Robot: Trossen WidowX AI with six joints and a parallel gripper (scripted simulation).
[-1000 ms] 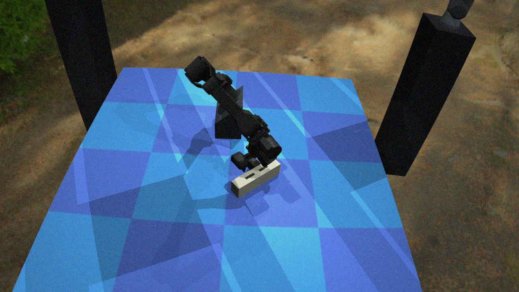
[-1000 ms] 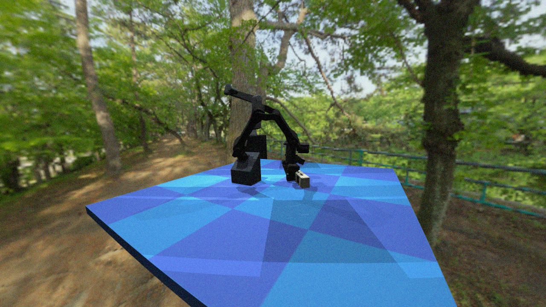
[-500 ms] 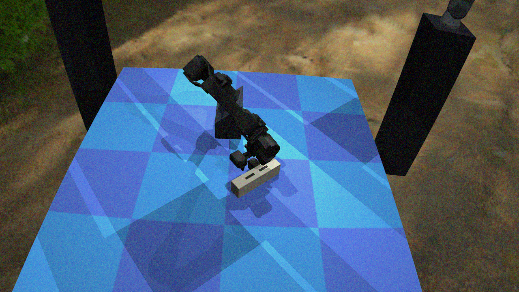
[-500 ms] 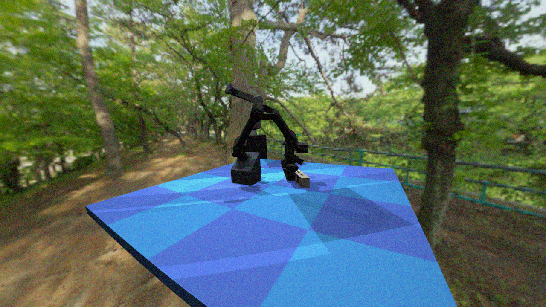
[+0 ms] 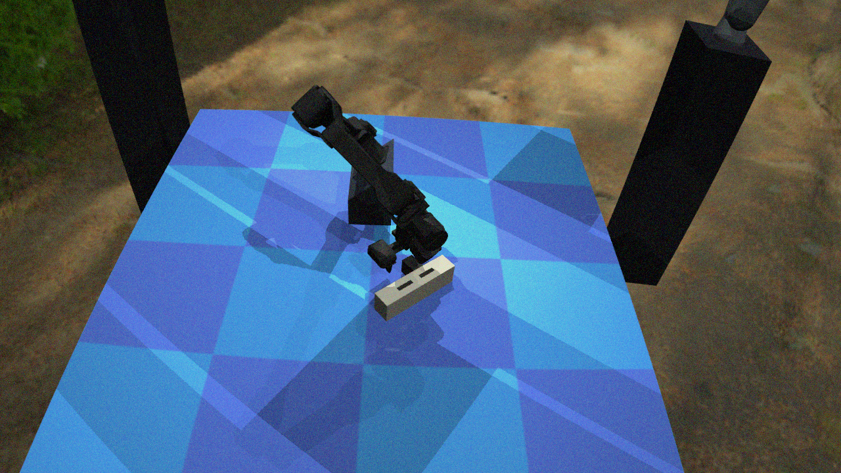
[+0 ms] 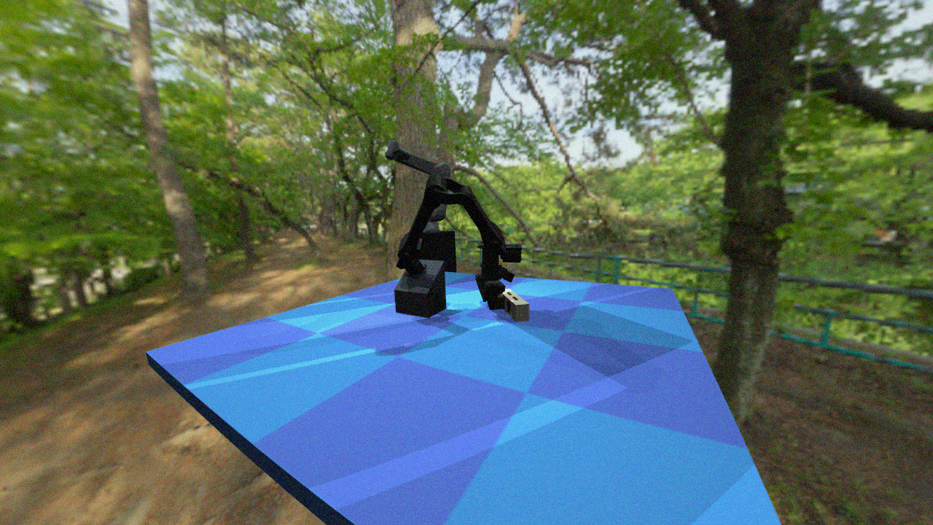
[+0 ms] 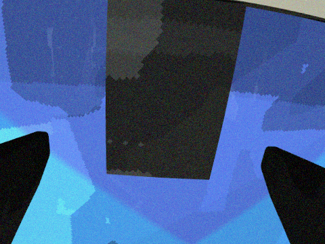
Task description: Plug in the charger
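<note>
The black two-prong charger is 30 mm ahead of my gripper tip, 40 mm to the left of it and 10 mm above it.
</note>
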